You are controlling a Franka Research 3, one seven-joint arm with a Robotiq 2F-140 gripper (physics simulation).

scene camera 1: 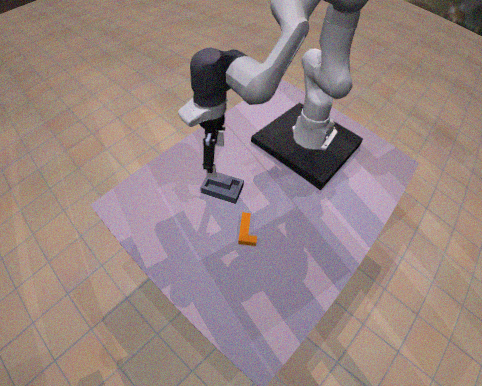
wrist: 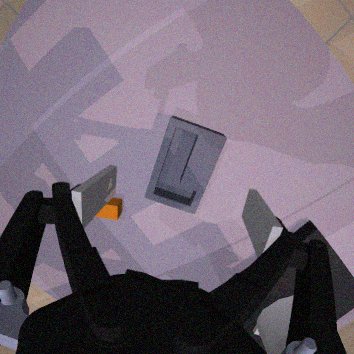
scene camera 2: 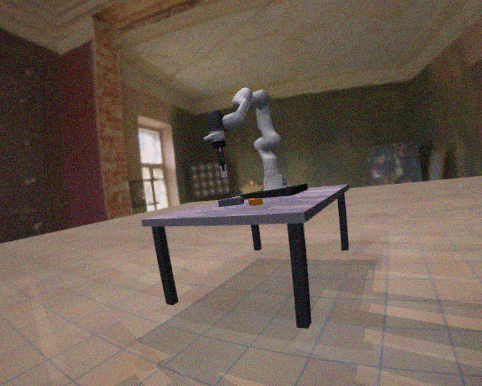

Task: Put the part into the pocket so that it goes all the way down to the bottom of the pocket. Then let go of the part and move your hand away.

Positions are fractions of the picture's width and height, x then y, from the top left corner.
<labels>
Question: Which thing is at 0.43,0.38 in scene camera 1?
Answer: My gripper.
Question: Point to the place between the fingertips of my gripper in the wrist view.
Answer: At 0.51,0.54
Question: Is my gripper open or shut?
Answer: Open.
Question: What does my gripper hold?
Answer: Nothing.
</labels>
